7 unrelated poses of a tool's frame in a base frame.
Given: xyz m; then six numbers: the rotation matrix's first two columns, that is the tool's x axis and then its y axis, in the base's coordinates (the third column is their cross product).
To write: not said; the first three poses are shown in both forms.
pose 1, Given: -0.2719, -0.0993, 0.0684, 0.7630, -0.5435, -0.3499, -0.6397, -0.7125, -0.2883
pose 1, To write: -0.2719, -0.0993, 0.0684; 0.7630, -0.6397, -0.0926; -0.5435, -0.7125, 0.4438; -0.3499, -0.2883, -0.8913
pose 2, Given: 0.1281, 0.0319, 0.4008, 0.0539, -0.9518, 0.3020, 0.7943, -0.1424, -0.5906
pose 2, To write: 0.1281, 0.0319, 0.4008; 0.0539, 0.7943, 0.6051; -0.9518, -0.1424, 0.2717; 0.3020, -0.5906, 0.7483
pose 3, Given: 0.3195, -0.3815, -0.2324, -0.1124, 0.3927, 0.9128, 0.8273, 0.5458, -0.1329
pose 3, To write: 0.3195, -0.3815, -0.2324; -0.1124, 0.8273, -0.5504; 0.3927, 0.5458, 0.7402; 0.9128, -0.1329, -0.3862
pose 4, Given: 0.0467, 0.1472, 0.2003, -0.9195, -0.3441, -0.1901, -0.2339, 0.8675, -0.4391
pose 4, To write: 0.0467, 0.1472, 0.2003; -0.9195, -0.2339, 0.3160; -0.3441, 0.8675, -0.3593; -0.1901, -0.4391, -0.8782
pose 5, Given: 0.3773, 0.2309, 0.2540, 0.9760, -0.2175, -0.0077, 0.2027, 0.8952, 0.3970
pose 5, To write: 0.3773, 0.2309, 0.2540; 0.9760, 0.2027, -0.0795; -0.2175, 0.8952, -0.3890; -0.0077, 0.3970, 0.9178
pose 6, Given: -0.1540, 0.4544, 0.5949, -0.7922, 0.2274, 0.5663, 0.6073, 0.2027, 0.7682
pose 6, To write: -0.1540, 0.4544, 0.5949; -0.7922, 0.6073, 0.0599; 0.2274, 0.2027, 0.9525; 0.5663, 0.7682, -0.2987
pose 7, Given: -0.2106, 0.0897, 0.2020, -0.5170, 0.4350, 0.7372, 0.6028, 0.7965, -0.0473
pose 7, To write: -0.2106, 0.0897, 0.2020; -0.5170, 0.6028, -0.6078; 0.4350, 0.7965, 0.4199; 0.7372, -0.0473, -0.6740
